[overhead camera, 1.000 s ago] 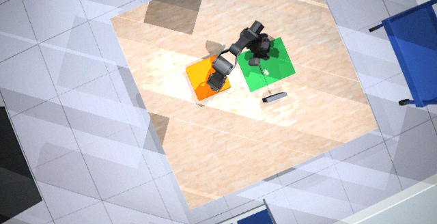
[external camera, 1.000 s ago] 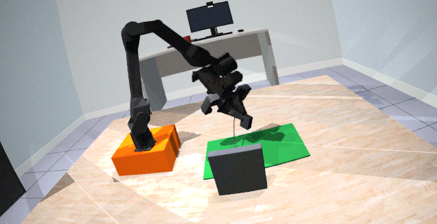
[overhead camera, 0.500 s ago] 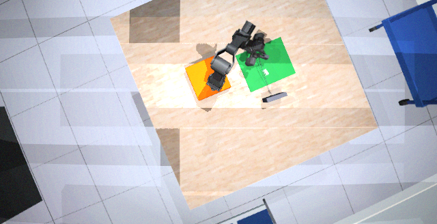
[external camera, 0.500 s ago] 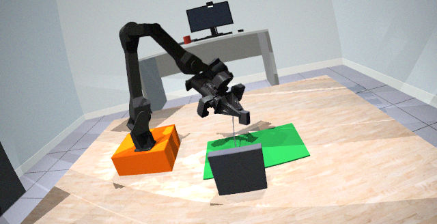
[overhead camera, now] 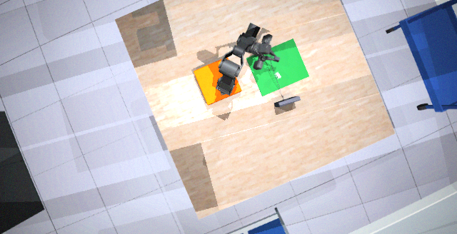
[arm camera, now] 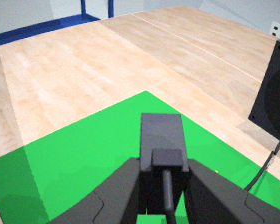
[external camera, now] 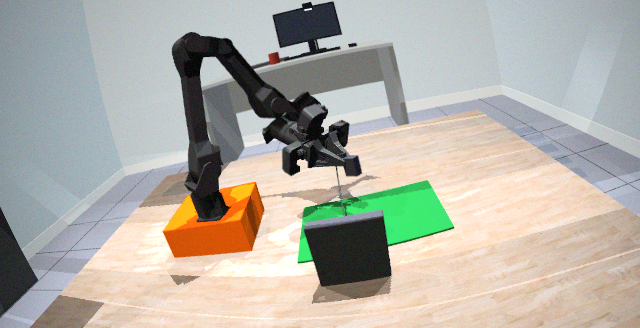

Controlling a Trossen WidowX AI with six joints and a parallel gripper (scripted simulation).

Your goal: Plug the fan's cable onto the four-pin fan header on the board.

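Right now the black plug is 1 cm below my gripper tip and 1 cm ahead of it. From my gripper tip the other things lie so: dark square fan 23 cm to the right, 6 cm below, 1 cm ahead; green board 13 cm below, 4 cm to the right, 3 cm ahead.
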